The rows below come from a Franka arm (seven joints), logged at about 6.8 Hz.
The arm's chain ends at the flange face. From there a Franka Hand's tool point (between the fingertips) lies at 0.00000 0.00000 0.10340 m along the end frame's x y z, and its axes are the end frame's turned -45 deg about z.
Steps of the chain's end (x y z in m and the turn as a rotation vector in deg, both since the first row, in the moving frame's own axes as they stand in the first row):
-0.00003, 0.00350, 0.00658, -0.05, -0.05, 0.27
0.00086, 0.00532, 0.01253, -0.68, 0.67, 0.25
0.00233, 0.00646, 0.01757, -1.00, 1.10, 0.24
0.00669, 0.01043, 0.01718, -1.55, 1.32, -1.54
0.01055, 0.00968, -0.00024, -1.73, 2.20, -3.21
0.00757, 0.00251, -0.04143, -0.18, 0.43, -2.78
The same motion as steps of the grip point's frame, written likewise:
-0.00262, 0.00245, 0.00658, 0.00, -0.07, 0.27
-0.00317, 0.00609, 0.01252, -0.95, -0.01, 0.25
-0.00280, 0.00890, 0.01754, -1.48, 0.07, 0.24
-0.00289, 0.01577, 0.01711, -2.03, -0.16, -1.54
0.00135, 0.01930, -0.00036, -2.78, 0.33, -3.21
0.00392, 0.00790, -0.04143, -0.43, 0.18, -2.78

